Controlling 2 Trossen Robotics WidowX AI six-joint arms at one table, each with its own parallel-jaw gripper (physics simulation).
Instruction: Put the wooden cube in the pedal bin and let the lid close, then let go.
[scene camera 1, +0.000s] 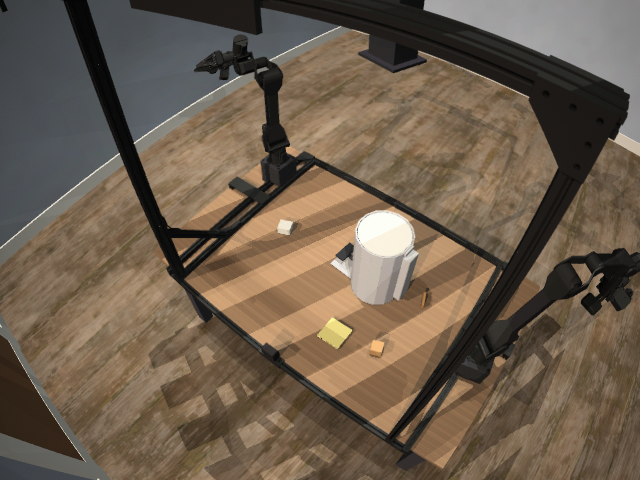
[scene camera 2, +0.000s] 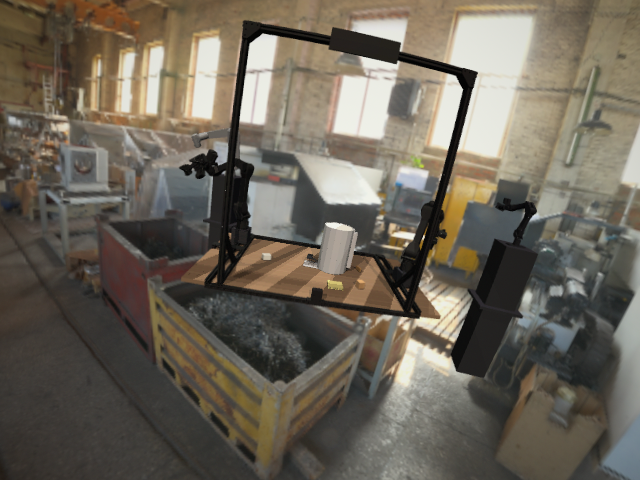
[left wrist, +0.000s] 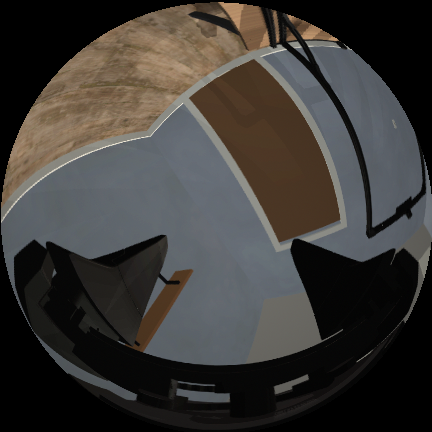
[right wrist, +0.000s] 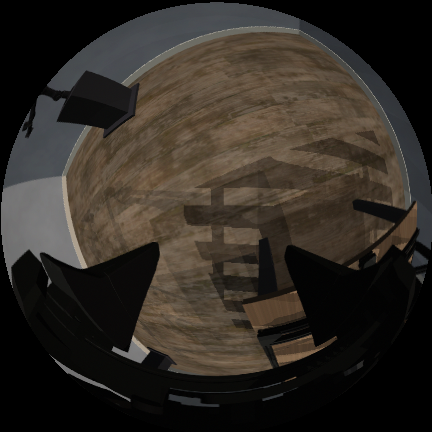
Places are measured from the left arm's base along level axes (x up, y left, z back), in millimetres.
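Pixels of known places: left gripper, fingertip midpoint: (scene camera 1: 194, 68) (scene camera 2: 184, 164) (left wrist: 232, 244); right gripper, fingertip midpoint: (scene camera 1: 598, 302) (scene camera 2: 431, 246) (right wrist: 224, 251); left arm's base, link origin: (scene camera 1: 278, 159) (scene camera 2: 241, 227); right arm's base, link origin: (scene camera 1: 479, 354) (scene camera 2: 406, 270).
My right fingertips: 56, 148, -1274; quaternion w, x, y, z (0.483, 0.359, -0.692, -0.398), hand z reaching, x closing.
Ahead of a thing's pixels: the offset from my right fingertips to its top centre, as dx, dy, dz.
The wooden cube @(-126, -501, +550) (scene camera 1: 376, 348) (scene camera 2: 360, 284), small and orange-brown, lies on the table in front of the pedal bin. The white cylindrical pedal bin @(+96, -305, +695) (scene camera 1: 376, 276) (scene camera 2: 336, 250) stands upright with its lid @(+94, -305, +695) (scene camera 1: 385, 234) down. Its black pedal @(-108, -298, +827) (scene camera 1: 344, 252) is at its left side in scene camera 1. My left gripper (scene camera 1: 200, 67) (scene camera 2: 185, 168) (left wrist: 232, 244) is open and empty, high and off the table beyond its far left corner. My right gripper (right wrist: 224, 251) is open and empty, outside the table's right side; its fingers are hard to make out in the scene views.
A yellow pad @(-149, -535, +682) (scene camera 1: 334, 332) (scene camera 2: 334, 285) lies left of the cube. A white block @(-132, -330, +1072) (scene camera 1: 285, 226) (scene camera 2: 266, 256) lies toward the left arm's base. A thin brown stick @(-136, -269, +530) (scene camera 1: 424, 298) lies right of the bin. A black frame (scene camera 1: 116, 124) (scene camera 2: 457, 139) with posts and an overhead beam surrounds the table.
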